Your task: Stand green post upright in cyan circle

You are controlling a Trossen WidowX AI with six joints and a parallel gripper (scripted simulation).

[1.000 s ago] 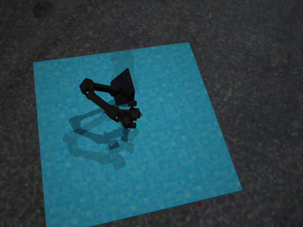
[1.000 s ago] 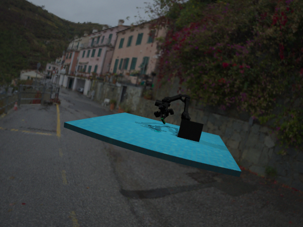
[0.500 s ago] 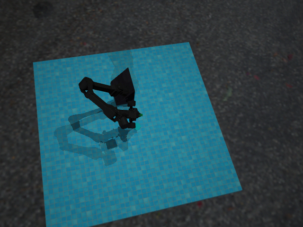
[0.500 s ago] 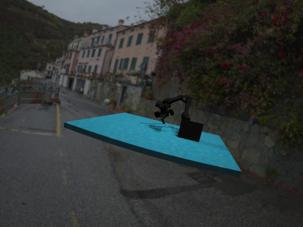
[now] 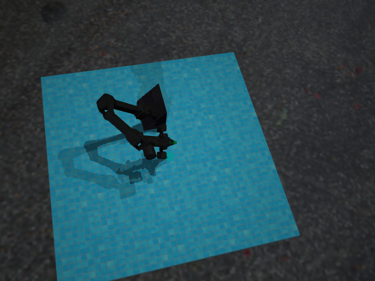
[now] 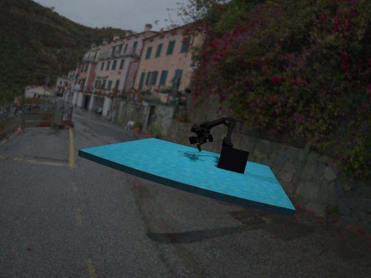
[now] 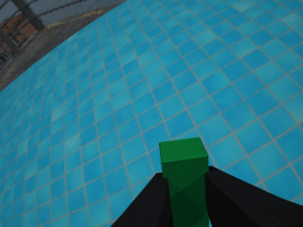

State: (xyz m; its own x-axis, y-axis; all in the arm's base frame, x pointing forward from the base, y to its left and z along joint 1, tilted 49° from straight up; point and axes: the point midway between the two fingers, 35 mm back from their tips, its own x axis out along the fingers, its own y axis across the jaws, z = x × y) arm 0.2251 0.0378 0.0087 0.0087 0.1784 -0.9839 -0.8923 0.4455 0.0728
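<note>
My gripper tip is now 20 mm short of the cyan circle, 30 mm to the left of it and 130 mm above it. Also, from my gripper tip: green post 10 mm behind, 10 mm to the right, 20 mm below.
</note>
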